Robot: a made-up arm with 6 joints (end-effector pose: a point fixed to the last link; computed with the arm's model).
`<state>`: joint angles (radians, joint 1 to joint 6).
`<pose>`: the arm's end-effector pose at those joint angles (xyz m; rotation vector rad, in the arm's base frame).
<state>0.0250 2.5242 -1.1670 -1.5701 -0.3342 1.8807</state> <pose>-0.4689 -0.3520 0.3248 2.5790 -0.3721 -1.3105</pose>
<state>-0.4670 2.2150 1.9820 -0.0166 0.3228 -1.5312</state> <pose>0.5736 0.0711 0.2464 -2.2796 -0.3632 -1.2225</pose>
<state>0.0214 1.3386 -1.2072 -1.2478 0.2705 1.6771</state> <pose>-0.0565 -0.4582 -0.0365 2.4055 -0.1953 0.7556</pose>
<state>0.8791 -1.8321 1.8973 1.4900 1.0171 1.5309</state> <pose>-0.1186 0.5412 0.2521 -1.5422 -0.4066 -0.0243</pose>
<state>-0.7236 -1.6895 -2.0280 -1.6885 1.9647 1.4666</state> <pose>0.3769 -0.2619 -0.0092 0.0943 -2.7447 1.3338</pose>
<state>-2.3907 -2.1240 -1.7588 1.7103 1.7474 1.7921</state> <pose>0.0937 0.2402 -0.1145 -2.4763 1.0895 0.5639</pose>
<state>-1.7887 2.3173 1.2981 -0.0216 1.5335 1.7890</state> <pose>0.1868 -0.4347 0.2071 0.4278 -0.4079 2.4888</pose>
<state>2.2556 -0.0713 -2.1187 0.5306 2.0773 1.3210</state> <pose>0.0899 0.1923 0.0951 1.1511 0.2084 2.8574</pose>
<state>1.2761 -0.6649 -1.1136 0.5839 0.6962 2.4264</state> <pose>-0.3850 0.1580 0.4512 0.8408 -0.9291 -1.2491</pose>
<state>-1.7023 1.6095 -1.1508 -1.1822 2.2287 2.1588</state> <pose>-0.3545 -0.3271 -0.0594 1.9635 -1.0474 0.2639</pose>
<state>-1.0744 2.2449 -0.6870 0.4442 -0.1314 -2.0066</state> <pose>0.5319 0.1127 -0.0259 -0.5506 1.3094 0.3634</pose>
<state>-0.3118 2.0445 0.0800 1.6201 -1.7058 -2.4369</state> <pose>0.1797 0.4712 0.0302 -2.4394 -1.3970 0.5182</pose>
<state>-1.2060 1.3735 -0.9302 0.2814 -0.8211 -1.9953</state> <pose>0.5388 -0.0890 0.1383 -0.3406 0.8659 0.2532</pose>
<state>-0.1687 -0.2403 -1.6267 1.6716 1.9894 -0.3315</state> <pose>-0.3556 -0.3320 0.1085 -0.3959 1.9693 -1.9403</pose>
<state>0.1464 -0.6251 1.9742 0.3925 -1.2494 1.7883</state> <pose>-0.2571 -0.1586 0.6672 1.2272 -0.5678 0.0514</pose>
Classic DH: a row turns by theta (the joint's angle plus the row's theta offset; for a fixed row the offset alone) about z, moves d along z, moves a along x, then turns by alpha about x. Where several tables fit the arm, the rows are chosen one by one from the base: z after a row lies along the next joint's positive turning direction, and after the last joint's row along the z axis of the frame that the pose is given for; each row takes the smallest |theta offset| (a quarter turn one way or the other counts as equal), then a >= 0, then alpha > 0; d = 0 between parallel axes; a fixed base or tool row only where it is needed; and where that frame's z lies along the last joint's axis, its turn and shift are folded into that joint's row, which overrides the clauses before.
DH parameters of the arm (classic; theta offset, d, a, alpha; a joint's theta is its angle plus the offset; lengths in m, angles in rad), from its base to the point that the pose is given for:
base (fixed): -1.5708 0.06 0 1.5708
joint 1: 1.5708 -0.05 0.17 -1.5708
joint 2: -1.5708 -0.02 0.07 1.5708
joint 3: 1.5708 0.14 0.11 1.5708
joint 4: -1.5708 0.01 0.31 1.5708
joint 5: 1.5708 0.28 0.09 1.5708
joint 6: 0.9273 0 -0.15 0
tool (fixed): 2.2143 0.28 0 0

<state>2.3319 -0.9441 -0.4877 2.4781 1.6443 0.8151</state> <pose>-0.0663 -0.3262 0.1879 0.2139 -0.5644 -0.2540</pose>
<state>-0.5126 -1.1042 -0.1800 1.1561 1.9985 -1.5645</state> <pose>-0.3741 0.0963 0.0760 0.8874 -2.7676 -0.0045</pose>
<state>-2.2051 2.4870 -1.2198 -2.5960 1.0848 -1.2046</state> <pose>-0.1747 -0.6191 -0.6352 -2.1517 2.1736 0.4784</pose>
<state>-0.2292 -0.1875 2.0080 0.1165 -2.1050 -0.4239</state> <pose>-0.1809 -0.2035 0.1578 1.9301 1.9402 -1.0301</pose>
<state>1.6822 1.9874 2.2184 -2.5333 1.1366 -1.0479</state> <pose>-0.6507 0.3137 -0.0987 -0.1597 -2.6357 0.4416</pose>
